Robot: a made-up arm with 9 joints. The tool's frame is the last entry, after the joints.
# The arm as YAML. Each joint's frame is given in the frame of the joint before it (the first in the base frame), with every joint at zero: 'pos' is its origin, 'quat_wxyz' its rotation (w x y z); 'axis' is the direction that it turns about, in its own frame. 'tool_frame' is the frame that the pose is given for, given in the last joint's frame.
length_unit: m
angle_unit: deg
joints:
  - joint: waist
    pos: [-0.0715, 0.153, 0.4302]
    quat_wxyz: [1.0, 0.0, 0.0, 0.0]
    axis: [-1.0, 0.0, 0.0]
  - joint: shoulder
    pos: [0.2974, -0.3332, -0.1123]
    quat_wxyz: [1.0, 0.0, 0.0, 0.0]
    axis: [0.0, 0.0, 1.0]
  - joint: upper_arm
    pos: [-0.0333, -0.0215, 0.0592]
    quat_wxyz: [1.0, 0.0, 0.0, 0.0]
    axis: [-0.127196, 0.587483, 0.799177]
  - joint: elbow
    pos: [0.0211, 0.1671, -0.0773]
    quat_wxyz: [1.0, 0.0, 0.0, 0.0]
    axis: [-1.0, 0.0, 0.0]
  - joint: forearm
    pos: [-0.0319, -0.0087, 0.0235]
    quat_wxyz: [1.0, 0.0, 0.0, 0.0]
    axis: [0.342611, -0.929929, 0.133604]
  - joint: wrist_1
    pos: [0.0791, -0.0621, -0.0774]
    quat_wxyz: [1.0, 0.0, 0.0, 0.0]
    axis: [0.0, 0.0, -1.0]
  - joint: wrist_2
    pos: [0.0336, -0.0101, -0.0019]
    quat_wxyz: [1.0, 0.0, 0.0, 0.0]
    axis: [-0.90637, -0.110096, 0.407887]
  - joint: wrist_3
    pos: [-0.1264, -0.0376, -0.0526]
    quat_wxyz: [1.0, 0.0, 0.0, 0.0]
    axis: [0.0, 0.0, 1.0]
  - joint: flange
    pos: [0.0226, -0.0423, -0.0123]
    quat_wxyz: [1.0, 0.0, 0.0, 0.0]
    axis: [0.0, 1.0, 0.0]
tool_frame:
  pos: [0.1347, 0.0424, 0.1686]
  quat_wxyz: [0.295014, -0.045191, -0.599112, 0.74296]
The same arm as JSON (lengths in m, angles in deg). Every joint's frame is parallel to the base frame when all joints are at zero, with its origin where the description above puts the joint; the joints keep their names.
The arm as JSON. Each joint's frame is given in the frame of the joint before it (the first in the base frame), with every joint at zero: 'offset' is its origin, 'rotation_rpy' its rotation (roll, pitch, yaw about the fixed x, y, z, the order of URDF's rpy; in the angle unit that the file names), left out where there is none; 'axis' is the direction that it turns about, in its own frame. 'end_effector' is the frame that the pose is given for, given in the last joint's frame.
{"length_unit": "m", "angle_unit": "deg", "chain": [{"id": "waist", "offset": [-0.0715, 0.153, 0.4302], "axis": [-1.0, 0.0, 0.0]}, {"id": "shoulder", "offset": [0.2974, -0.3332, -0.1123], "axis": [0.0, 0.0, 1.0]}, {"id": "upper_arm", "offset": [-0.0333, -0.0215, 0.0592], "axis": [-0.127196, 0.587483, 0.799177]}, {"id": "elbow", "offset": [0.0211, 0.1671, -0.0773], "axis": [-1.0, 0.0, 0.0]}, {"id": "forearm", "offset": [-0.0319, -0.0087, 0.0235], "axis": [0.342611, -0.929929, 0.133604]}, {"id": "wrist_1", "offset": [0.0791, -0.0621, -0.0774], "axis": [0.0, 0.0, -1.0]}, {"id": "wrist_2", "offset": [0.0336, -0.0101, -0.0019], "axis": [-0.90637, -0.110096, 0.407887]}, {"id": "wrist_3", "offset": [-0.1264, -0.0376, -0.0526], "axis": [0.0, 0.0, 1.0]}, {"id": "flange", "offset": [0.0226, -0.0423, -0.0123], "axis": [0.0, 1.0, 0.0]}], "end_effector": {"offset": [0.1347, 0.0424, 0.1686], "rotation_rpy": [-73.13, -16.64, 149.07]}}
